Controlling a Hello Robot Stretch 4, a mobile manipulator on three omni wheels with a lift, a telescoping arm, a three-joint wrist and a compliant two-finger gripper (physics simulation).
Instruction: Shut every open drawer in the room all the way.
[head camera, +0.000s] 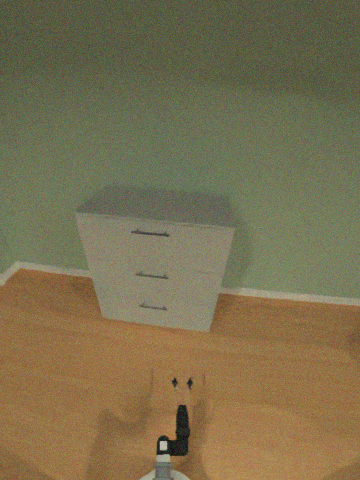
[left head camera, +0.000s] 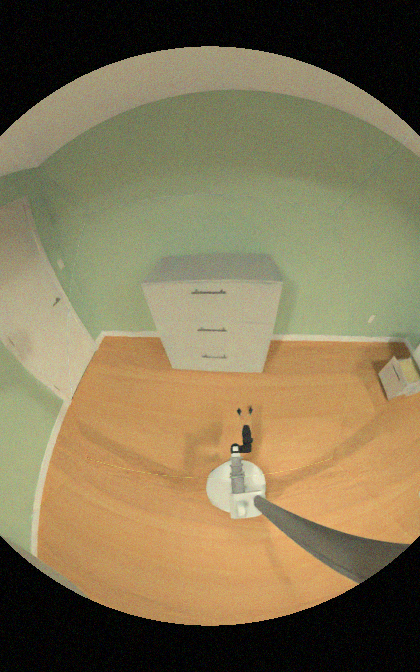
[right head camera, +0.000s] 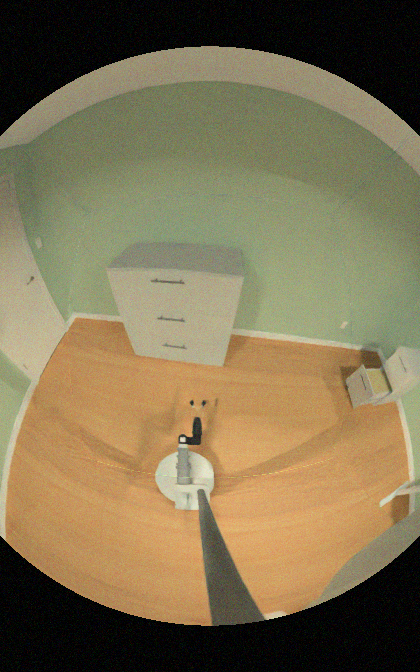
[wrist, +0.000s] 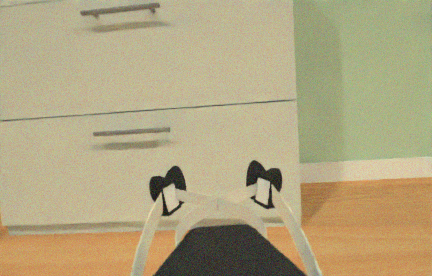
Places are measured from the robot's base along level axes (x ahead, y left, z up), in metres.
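Where they show: gripper, between the fingertips: (head camera: 182, 378) (wrist: 215, 178).
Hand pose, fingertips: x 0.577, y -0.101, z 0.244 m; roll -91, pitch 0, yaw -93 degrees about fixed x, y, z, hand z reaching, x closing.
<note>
After its pixels a point has its place.
A grey-white chest of three drawers (head camera: 185, 260) @(x 1.047, y -0.111, z 0.740 m) (left head camera: 245, 312) (right head camera: 210, 300) (wrist: 225, 60) @(x 1.038, y -0.173, z 0.456 m) stands against the green wall. Its drawer fronts look flush in all views. A small white cabinet (right head camera: 406, 372) stands at the right wall in the right head view. Its open drawer (left head camera: 394, 382) (right head camera: 361, 391) sticks out into the room and shows a yellowish inside. My gripper (head camera: 182, 383) @(x 0.577, y -0.101, z 0.244 m) (left head camera: 245, 411) (right head camera: 198, 403) (wrist: 215, 178) @(x 0.577, y -0.101, z 0.244 m) is open and empty, in front of the large chest and apart from it, to the right of the handles.
A pale door (left head camera: 35, 305) (right head camera: 15, 290) is in the left wall. A white flat piece (right head camera: 395, 494) juts out at the right wall, and a grey surface (right head camera: 370, 565) lies at the lower right in the right head view. My round base (left head camera: 215, 485) (right head camera: 165, 475) stands on the wooden floor.
</note>
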